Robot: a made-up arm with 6 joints. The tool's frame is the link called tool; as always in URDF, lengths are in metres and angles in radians. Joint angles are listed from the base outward.
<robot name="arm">
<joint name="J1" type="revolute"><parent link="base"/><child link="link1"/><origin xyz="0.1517 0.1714 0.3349"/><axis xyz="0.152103 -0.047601 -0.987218"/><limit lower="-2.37" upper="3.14"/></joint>
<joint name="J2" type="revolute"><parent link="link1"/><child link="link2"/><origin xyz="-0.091 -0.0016 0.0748"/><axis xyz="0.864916 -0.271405 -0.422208"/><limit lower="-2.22" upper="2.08"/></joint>
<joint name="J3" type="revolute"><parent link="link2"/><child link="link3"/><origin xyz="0.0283 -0.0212 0.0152"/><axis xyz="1 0 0"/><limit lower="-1.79" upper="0.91"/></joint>
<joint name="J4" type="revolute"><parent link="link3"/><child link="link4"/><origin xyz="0.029 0.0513 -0.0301"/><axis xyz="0 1 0"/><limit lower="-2.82" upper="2.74"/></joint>
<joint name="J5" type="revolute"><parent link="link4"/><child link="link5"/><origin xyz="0.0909 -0.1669 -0.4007"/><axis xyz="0 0 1"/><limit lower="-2.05" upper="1.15"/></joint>
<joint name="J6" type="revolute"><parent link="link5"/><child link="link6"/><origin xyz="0.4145 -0.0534 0.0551"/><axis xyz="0 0 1"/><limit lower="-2.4" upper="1.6"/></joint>
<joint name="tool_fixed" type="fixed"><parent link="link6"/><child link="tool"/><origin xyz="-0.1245 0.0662 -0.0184" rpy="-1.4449 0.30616 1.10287"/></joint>
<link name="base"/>
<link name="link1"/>
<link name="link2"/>
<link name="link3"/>
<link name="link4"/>
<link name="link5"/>
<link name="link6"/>
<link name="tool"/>
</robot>
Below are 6 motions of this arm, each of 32 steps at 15 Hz.
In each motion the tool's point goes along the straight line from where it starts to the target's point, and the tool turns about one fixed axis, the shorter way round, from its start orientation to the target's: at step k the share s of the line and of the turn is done. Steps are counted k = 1, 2, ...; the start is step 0. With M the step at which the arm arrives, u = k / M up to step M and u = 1 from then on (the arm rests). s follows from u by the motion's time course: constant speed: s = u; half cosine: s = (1 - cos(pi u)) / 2; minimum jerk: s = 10 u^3 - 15 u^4 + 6 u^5.
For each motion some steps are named. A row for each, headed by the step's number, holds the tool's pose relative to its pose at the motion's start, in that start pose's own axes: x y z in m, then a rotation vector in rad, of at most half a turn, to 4 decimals.
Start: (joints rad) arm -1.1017 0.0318 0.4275 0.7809 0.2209 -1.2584
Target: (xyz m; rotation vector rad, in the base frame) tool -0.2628 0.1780 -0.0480 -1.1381 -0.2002 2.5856
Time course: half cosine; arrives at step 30
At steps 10, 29, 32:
10: -0.0332 0.0453 0.0297 -0.1002 -0.1131 0.0835
29: -0.1324 0.1809 0.1184 -0.3996 -0.4513 0.3329
32: -0.1328 0.1814 0.1187 -0.4007 -0.4525 0.3339

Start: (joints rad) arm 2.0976 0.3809 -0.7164 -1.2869 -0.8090 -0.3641
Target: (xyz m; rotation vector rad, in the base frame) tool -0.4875 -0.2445 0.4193 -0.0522 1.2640 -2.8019
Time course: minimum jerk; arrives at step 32
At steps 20, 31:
20: 0.0276 0.2368 0.0535 0.2270 0.7962 0.3132
31: 0.0381 0.3266 0.0738 0.3131 1.0983 0.4320

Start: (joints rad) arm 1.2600 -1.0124 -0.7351 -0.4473 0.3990 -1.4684
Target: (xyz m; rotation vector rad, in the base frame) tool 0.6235 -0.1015 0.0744 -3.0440 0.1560 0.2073
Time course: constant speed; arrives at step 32
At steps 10, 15, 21, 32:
10: 0.0207 -0.0945 0.0085 -0.1451 0.0365 -0.2073
15: 0.0311 -0.1418 0.0128 -0.2177 0.0548 -0.3110
21: 0.0435 -0.1985 0.0179 -0.3048 0.0767 -0.4354
32: 0.0663 -0.3024 0.0273 -0.4644 0.1169 -0.6634

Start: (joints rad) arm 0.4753 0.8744 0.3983 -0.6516 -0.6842 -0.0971
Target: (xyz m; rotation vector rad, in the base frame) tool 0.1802 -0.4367 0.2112 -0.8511 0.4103 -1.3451
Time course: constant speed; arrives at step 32
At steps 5, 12, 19, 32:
5: 0.0170 -0.0467 -0.0067 -0.0988 0.0502 -0.0093
12: 0.0409 -0.1121 -0.0160 -0.2372 0.1204 -0.0224
19: 0.0647 -0.1775 -0.0254 -0.3756 0.1907 -0.0355
32: 0.1090 -0.2990 -0.0428 -0.6326 0.3212 -0.0597

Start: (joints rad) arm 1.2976 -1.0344 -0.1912 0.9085 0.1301 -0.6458
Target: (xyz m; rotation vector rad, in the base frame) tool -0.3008 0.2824 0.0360 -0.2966 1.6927 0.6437
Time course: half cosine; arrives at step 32
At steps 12, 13, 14, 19, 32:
12: 0.0026 0.0303 0.0556 0.1093 -0.0518 0.0234
13: 0.0030 0.0349 0.0639 0.1256 -0.0596 0.0269
14: 0.0034 0.0395 0.0725 0.1425 -0.0676 0.0305
19: 0.0055 0.0634 0.1163 0.2284 -0.1083 0.0489
32: 0.0085 0.0982 0.1802 0.3540 -0.1679 0.0757

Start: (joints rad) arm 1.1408 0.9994 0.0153 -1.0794 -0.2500 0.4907
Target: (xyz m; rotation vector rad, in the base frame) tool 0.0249 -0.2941 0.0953 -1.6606 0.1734 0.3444
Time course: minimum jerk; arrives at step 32
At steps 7, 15, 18, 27, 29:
7: -0.0015 0.0110 0.0113 0.0297 -0.0808 0.0738
15: -0.0089 0.0661 0.0679 0.1791 -0.4866 0.4445
18: -0.0124 0.0922 0.0947 0.2498 -0.6788 0.6200
27: -0.0195 0.1452 0.1492 0.3935 -1.0692 0.9766
29: -0.0199 0.1486 0.1526 0.4027 -1.0942 0.9994

